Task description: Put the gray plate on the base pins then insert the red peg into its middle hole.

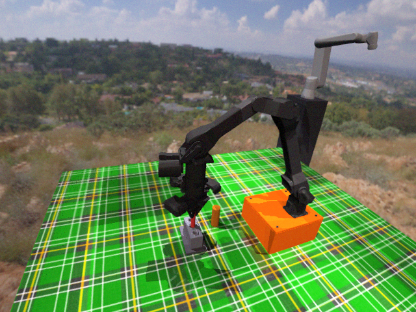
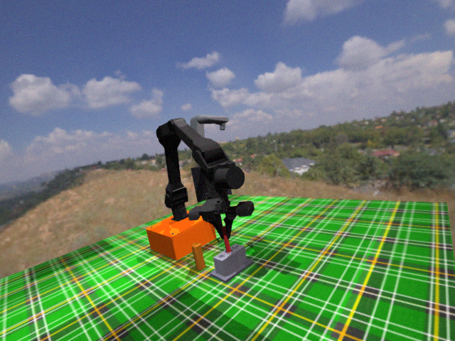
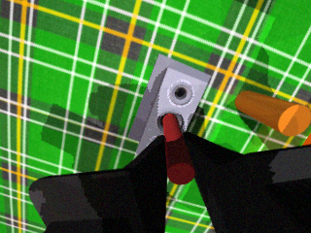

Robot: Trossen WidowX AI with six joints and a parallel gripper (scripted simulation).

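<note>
My gripper tip is right at the red peg. The rest, counted from my gripper tip: dark gray base (9 cm below); then gray plate (5 cm below); then short brown post (10 cm behind, 6 cm below, 4 cm to the right).
</note>
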